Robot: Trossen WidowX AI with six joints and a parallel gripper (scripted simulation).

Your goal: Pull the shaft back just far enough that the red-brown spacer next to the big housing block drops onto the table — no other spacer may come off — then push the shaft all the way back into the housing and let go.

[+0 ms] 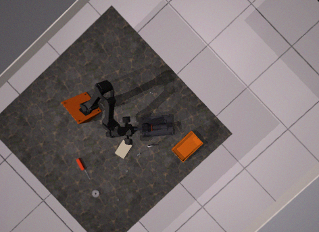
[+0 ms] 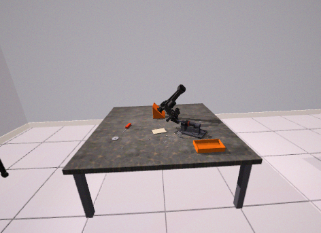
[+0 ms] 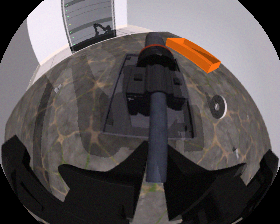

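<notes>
My gripper tip is 30 mm short of the blue-grey shaft, 30 mm to the right of it and 30 mm below it. The rest, counted from my gripper tip: beige card: 30 mm ahead, 190 mm to the right, 50 mm below; red-brown spacer: 70 mm ahead, 80 mm to the left, 20 mm above; small grey part: 150 mm ahead, 30 mm to the right, 30 mm below.
</notes>
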